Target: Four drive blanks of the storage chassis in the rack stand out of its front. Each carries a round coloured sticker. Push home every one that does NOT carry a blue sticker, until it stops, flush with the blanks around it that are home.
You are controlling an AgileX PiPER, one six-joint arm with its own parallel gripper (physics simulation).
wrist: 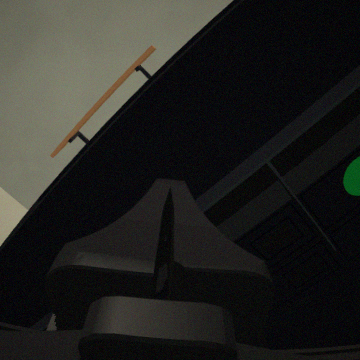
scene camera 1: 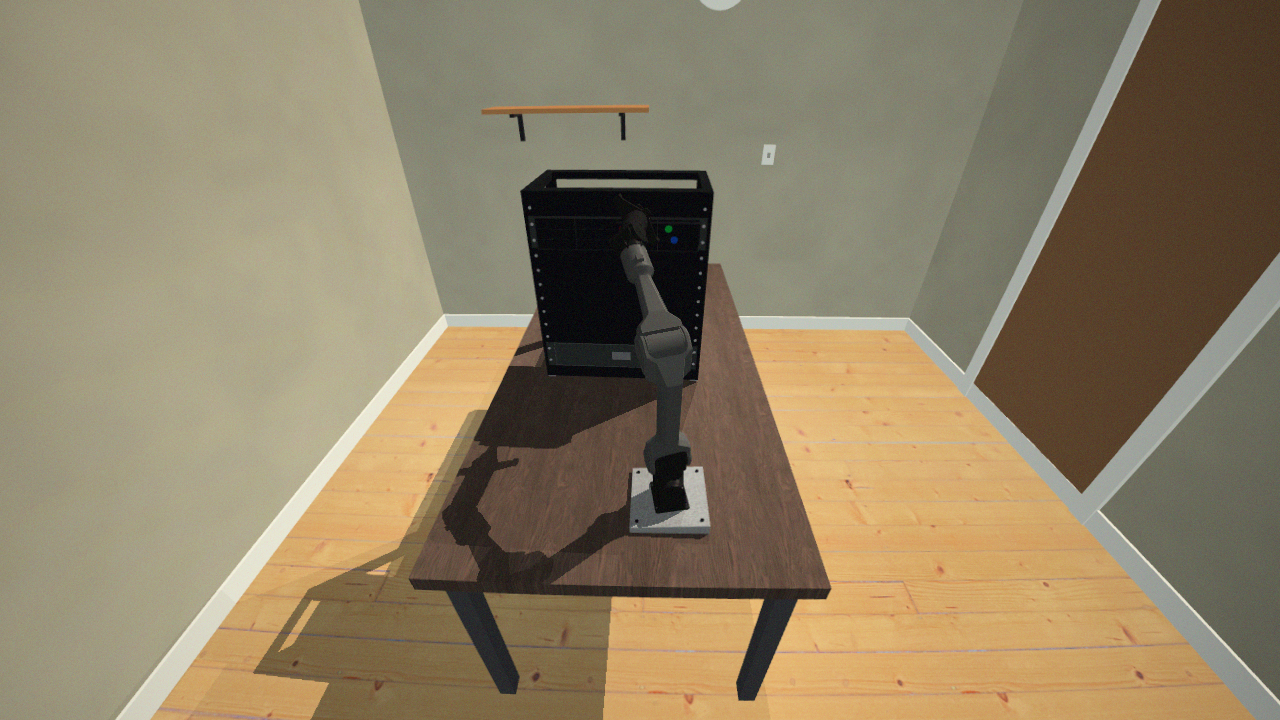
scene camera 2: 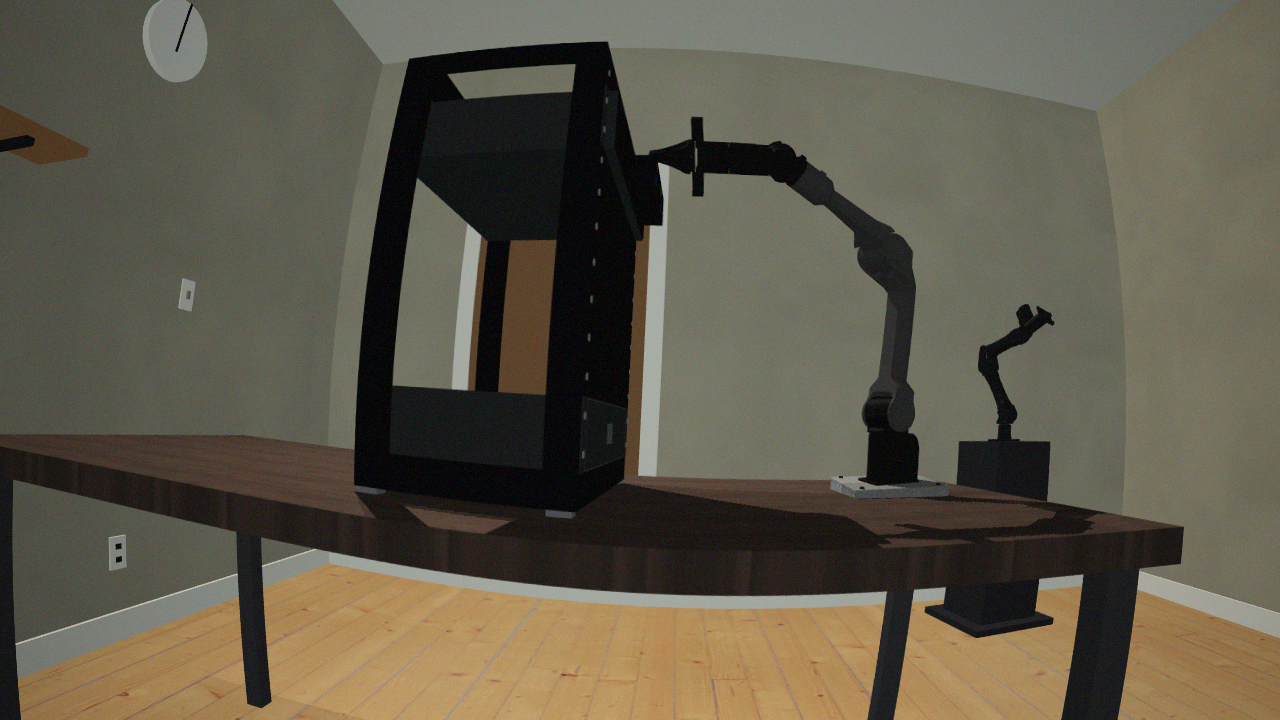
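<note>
The storage chassis (scene camera 1: 595, 234) (scene camera 2: 501, 120) sits high in the black rack (scene camera 1: 539, 313) (scene camera 2: 379, 295). My gripper (scene camera 2: 652, 154) (wrist: 168, 198) is shut and empty, its tips pointing at the chassis front, close to the upper part of the dark blanks (scene camera 2: 650, 204) that stand out. Whether it touches is unclear. A green sticker (scene camera 1: 668, 229) (wrist: 354, 177) shows right of the gripper, with a blue sticker (scene camera 1: 674, 240) just below it, slightly farther right. A thin red sliver (scene camera 2: 657, 165) shows by the tips in scene camera 2. My gripper hides the middle blanks in scene camera 1.
The arm stands on a pale base plate (scene camera 1: 646, 519) (scene camera 2: 850, 487) on the dark wooden table (scene camera 1: 742, 537) (scene camera 2: 769, 564). A grey unit (scene camera 1: 581, 355) (scene camera 2: 465, 425) sits low in the rack. A wooden shelf (scene camera 1: 563, 109) (wrist: 102, 102) hangs on the wall behind.
</note>
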